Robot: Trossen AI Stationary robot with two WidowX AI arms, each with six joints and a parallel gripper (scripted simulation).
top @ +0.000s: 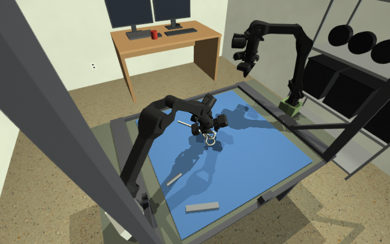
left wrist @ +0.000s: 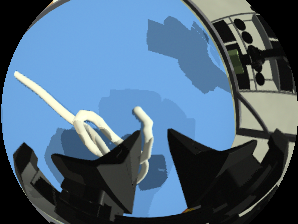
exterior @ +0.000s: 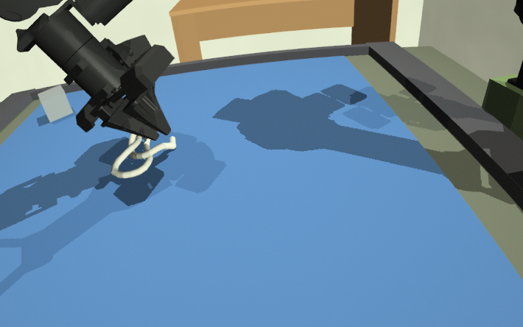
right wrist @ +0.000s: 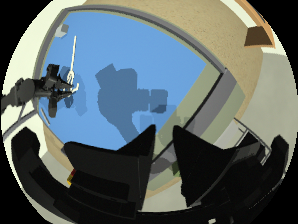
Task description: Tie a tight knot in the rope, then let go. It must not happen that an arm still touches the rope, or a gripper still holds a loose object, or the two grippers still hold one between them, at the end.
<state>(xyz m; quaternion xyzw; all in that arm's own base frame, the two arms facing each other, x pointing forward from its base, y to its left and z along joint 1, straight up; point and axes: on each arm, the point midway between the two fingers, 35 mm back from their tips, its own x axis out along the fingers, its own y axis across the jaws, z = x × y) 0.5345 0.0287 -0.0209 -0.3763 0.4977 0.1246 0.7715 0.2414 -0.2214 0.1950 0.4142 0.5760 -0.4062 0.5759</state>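
The blue mat is 3 cm behind my left hand, 1 cm to the right of it and 6 cm below it. Also, from my left hand: grey bar (26 cm behind, 27 cm to the left, 5 cm below); grey cube (24 cm ahead, 22 cm to the left, 3 cm below).
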